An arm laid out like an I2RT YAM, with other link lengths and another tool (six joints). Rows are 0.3 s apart.
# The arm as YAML. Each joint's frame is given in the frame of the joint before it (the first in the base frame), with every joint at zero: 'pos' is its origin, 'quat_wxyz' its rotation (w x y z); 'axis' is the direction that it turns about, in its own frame. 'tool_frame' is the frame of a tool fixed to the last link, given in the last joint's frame.
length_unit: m
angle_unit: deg
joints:
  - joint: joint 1
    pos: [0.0, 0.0, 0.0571]
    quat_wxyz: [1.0, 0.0, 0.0, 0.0]
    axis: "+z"
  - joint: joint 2
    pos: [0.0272, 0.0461, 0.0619]
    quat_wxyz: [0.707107, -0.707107, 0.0, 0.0]
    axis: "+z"
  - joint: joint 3
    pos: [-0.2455, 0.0, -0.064]
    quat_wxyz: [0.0, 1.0, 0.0, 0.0]
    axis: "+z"
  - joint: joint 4
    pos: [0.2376, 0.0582, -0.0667]
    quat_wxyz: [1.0, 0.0, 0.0, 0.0]
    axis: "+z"
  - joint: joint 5
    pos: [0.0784, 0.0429, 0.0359]
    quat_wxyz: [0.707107, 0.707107, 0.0, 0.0]
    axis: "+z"
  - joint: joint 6
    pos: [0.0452, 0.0, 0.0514]
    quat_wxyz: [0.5, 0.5, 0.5, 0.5]
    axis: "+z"
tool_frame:
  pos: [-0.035, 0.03, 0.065]
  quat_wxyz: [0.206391, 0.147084, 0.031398, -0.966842]
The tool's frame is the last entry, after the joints.
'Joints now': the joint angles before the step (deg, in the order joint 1, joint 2, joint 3, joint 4, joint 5, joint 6). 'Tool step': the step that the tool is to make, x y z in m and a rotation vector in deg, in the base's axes. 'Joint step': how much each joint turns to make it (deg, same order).
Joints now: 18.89, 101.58, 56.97, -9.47, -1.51, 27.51
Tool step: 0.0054, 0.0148, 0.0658, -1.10, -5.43, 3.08
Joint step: 2.37, -5.80, 8.57, -9.68, 1.83, -2.35
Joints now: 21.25, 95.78, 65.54, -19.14, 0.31, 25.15
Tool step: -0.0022, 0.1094, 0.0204, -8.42, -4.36, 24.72
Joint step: 13.77, 15.13, 25.26, -10.18, 0.01, -14.47
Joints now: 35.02, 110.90, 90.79, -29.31, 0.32, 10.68
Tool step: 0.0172, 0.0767, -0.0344, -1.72, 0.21, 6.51
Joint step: 6.02, 18.82, 20.94, -3.33, 0.63, -1.16
